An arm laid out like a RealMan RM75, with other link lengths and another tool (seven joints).
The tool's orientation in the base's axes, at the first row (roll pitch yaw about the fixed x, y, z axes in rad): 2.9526 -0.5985 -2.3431
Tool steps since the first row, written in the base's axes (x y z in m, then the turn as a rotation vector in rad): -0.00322 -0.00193 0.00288 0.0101 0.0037 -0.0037; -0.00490 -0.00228 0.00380 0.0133 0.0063 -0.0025; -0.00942 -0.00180 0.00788 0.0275 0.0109 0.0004; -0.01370 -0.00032 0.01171 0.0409 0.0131 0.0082; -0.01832 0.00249 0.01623 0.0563 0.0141 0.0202; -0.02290 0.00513 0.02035 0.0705 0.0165 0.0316; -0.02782 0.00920 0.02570 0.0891 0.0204 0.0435; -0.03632 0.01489 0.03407 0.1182 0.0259 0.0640; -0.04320 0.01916 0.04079 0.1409 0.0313 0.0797; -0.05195 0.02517 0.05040 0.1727 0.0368 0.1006
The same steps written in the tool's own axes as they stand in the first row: 0.00462 0.00101 -0.00015 -0.0101 -0.0041 -0.0032; 0.00632 0.00194 0.00007 -0.0128 -0.0040 -0.0066; 0.01094 0.00578 -0.00101 -0.0221 -0.0090 -0.0175; 0.01468 0.01020 -0.00228 -0.0267 -0.0145 -0.0314; 0.01823 0.01595 -0.00429 -0.0294 -0.0216 -0.0494; 0.02163 0.02148 -0.00595 -0.0326 -0.0269 -0.0667; 0.02507 0.02851 -0.00881 -0.0389 -0.0338 -0.0871; 0.03132 0.03949 -0.01268 -0.0474 -0.0448 -0.1204; 0.03655 0.04812 -0.01569 -0.0548 -0.0525 -0.1463; 0.04345 0.05969 -0.02052 -0.0647 -0.0651 -0.1813
